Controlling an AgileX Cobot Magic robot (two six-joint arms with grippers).
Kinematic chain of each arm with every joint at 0, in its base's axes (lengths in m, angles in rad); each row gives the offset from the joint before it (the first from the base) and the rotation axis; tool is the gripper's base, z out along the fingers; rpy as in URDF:
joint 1: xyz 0 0 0.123 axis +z
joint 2: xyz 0 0 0 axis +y
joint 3: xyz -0.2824 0 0.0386 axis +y
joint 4: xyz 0.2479 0 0.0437 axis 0.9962 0 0.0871
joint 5: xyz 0 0 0 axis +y
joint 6: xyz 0.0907 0 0.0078 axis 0.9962 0 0.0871
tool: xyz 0 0 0 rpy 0 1.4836 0
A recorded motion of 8 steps. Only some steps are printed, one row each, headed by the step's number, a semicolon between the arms.
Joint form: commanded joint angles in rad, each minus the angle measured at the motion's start. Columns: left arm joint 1, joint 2, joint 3, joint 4, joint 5, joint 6; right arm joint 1, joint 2, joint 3, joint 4, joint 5, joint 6.
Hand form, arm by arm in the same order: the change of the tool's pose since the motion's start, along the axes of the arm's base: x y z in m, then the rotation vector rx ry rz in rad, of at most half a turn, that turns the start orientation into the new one. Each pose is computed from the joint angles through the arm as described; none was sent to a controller.
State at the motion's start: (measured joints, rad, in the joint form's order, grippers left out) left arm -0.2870 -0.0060 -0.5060 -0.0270 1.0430 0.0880; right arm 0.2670 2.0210 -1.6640 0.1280 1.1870 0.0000
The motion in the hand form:
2: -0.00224 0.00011 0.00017 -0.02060 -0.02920 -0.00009; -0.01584 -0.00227 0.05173 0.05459 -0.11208 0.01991
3: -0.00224 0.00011 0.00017 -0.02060 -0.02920 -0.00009; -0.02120 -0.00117 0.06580 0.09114 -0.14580 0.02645
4: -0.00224 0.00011 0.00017 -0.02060 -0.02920 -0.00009; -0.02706 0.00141 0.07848 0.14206 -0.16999 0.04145
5: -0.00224 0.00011 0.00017 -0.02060 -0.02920 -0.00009; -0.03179 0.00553 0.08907 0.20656 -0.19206 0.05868
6: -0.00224 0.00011 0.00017 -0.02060 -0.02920 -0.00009; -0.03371 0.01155 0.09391 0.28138 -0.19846 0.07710
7: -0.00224 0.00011 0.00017 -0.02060 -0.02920 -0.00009; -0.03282 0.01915 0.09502 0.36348 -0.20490 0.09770
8: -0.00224 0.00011 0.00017 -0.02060 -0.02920 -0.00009; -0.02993 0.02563 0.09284 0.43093 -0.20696 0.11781
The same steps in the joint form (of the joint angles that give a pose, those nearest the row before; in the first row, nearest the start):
2: 0.0010 -0.0210 0.0040 -0.0070 -0.0170 -0.0060; -0.0010 -0.1230 -0.0050 0.0280 0.0090 -0.0260
3: 0.0010 -0.0210 0.0040 -0.0070 -0.0170 -0.0060; -0.0010 -0.1570 -0.0050 0.0580 0.0030 -0.0390
4: 0.0010 -0.0210 0.0040 -0.0070 -0.0170 -0.0060; -0.0010 -0.1870 -0.0050 0.1070 0.0010 -0.0630
5: 0.0010 -0.0210 0.0040 -0.0070 -0.0170 -0.0060; -0.0010 -0.2100 -0.0050 0.1720 -0.0070 -0.0930
6: 0.0010 -0.0210 0.0040 -0.0070 -0.0170 -0.0060; -0.0010 -0.2160 -0.0050 0.2530 -0.0160 -0.1290
7: 0.0010 -0.0210 0.0040 -0.0070 -0.0170 -0.0060; 0.0000 -0.2100 -0.0040 0.3450 -0.0350 -0.1750
8: 0.0010 -0.0210 0.0040 -0.0070 -0.0170 -0.0060; 0.0000 -0.1950 -0.0040 0.4250 -0.0510 -0.2230

